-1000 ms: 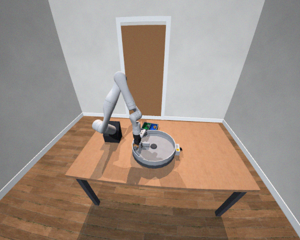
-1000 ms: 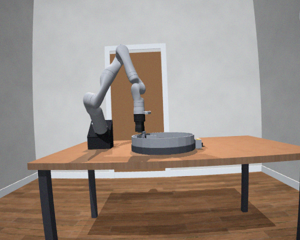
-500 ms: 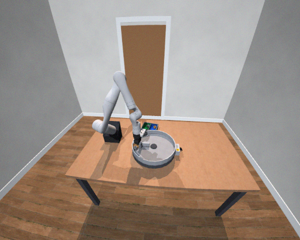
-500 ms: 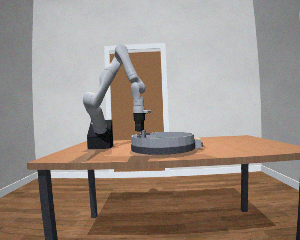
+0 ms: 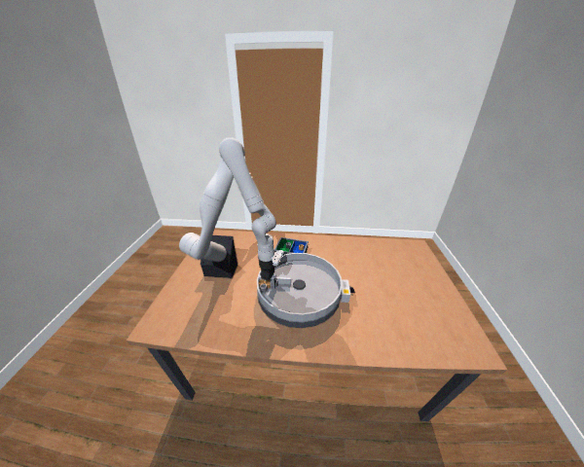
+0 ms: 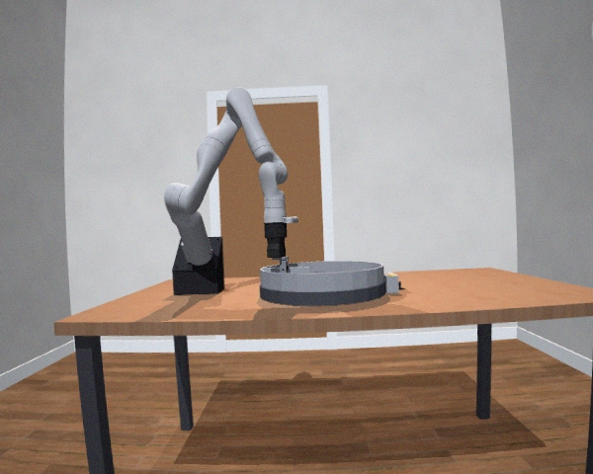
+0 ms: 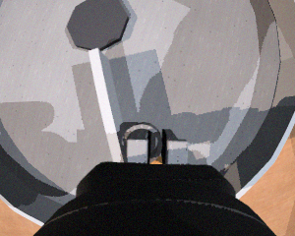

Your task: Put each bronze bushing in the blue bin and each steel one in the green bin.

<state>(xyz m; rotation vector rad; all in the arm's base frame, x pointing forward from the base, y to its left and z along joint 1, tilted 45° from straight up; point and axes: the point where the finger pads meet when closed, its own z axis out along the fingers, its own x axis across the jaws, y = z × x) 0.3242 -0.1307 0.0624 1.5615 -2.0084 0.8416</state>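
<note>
Right now the blue bin is 37 cm to the left of my hand, 6 cm below it and 6 cm ahead of it. Round my hand: grey turntable (13 cm ahead, 3 cm to the left, 3 cm below).
</note>
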